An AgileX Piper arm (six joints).
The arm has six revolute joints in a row. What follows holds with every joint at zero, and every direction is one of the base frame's. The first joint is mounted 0.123 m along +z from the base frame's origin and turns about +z. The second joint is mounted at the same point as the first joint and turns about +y. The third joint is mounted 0.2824 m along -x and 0.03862 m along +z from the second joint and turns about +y. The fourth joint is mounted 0.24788 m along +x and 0.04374 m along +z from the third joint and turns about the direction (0.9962, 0, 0.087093). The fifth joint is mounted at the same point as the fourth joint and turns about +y. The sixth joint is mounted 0.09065 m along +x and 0.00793 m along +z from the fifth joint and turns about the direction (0.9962, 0, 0.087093). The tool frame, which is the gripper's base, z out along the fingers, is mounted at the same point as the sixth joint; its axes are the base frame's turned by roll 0, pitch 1.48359 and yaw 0 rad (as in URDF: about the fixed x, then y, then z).
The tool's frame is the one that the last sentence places.
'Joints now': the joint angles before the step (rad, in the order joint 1, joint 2, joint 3, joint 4, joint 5, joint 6). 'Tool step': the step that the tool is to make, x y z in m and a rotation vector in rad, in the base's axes. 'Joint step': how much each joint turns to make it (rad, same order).
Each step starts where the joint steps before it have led.
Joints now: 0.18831 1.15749 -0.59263 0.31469 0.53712 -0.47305
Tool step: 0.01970 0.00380 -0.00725 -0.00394 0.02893 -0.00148
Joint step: -0.00001 0.09978 -0.04640 0.01439 -0.02316 -0.01425
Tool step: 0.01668 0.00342 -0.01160 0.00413 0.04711 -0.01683
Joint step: 0.00000 0.09592 -0.03672 0.01540 -0.01537 0.00509
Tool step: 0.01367 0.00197 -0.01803 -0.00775 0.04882 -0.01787
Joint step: 0.00001 0.09710 -0.01868 0.00630 -0.03189 0.00616
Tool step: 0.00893 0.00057 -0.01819 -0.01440 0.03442 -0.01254
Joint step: -0.00001 0.07965 -0.00440 0.00165 -0.04138 0.00069
